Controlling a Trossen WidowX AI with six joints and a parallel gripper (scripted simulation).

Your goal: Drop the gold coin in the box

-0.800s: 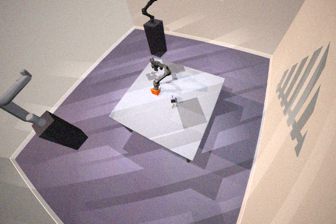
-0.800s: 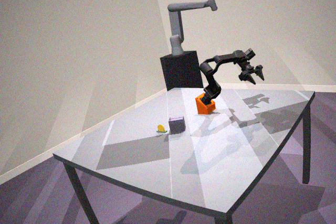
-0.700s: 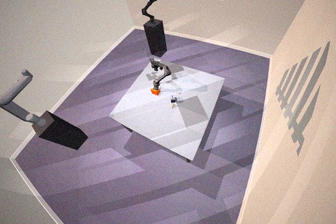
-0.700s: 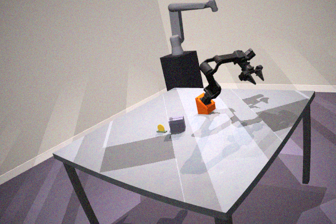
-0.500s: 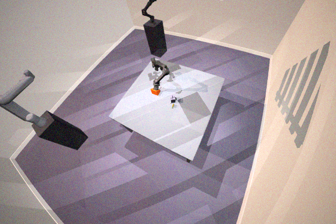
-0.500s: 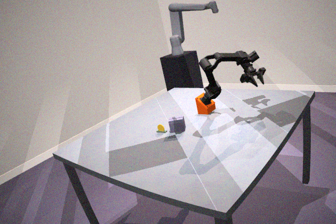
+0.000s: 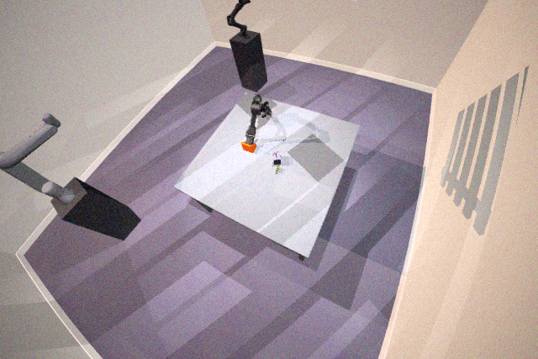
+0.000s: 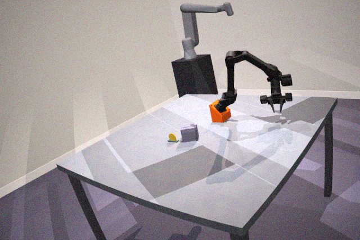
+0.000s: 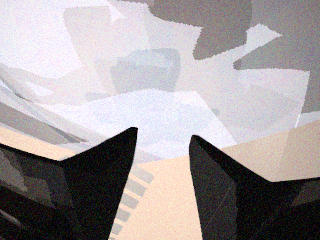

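Right now the coin is 37 cm ahead of my gripper tip, 47 cm to the right of it and 5 cm below it.
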